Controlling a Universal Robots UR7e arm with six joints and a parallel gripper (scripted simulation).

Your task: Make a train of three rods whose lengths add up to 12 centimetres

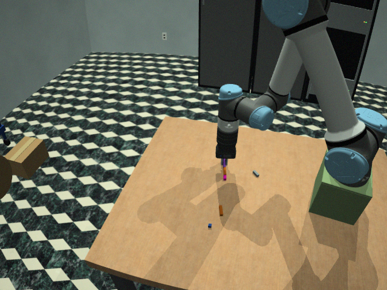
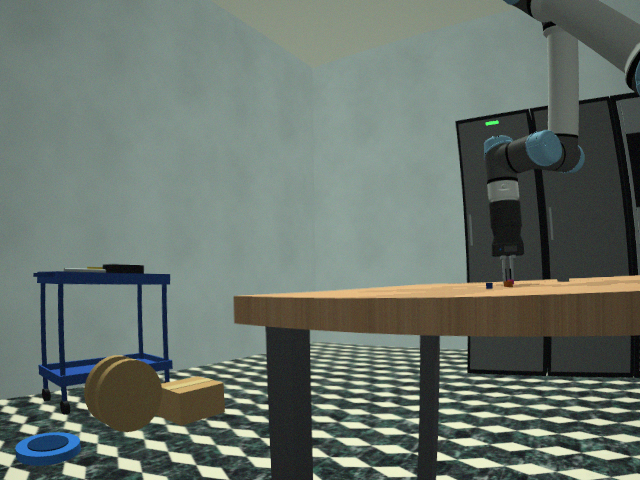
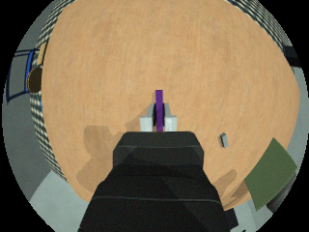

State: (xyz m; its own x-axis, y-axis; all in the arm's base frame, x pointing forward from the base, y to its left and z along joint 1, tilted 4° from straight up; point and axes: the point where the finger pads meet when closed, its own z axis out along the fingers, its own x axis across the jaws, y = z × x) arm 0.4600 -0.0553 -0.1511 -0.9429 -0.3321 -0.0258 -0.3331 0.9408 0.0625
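My hand is 10 mm above the purple rod. The rest, counted from my hand: magenta rod: 80 mm to the left, 30 mm behind, 10 mm below; then small blue rod: 310 mm to the left, 50 mm behind, 10 mm below; then grey rod: 130 mm behind, 10 mm to the left, 10 mm below.
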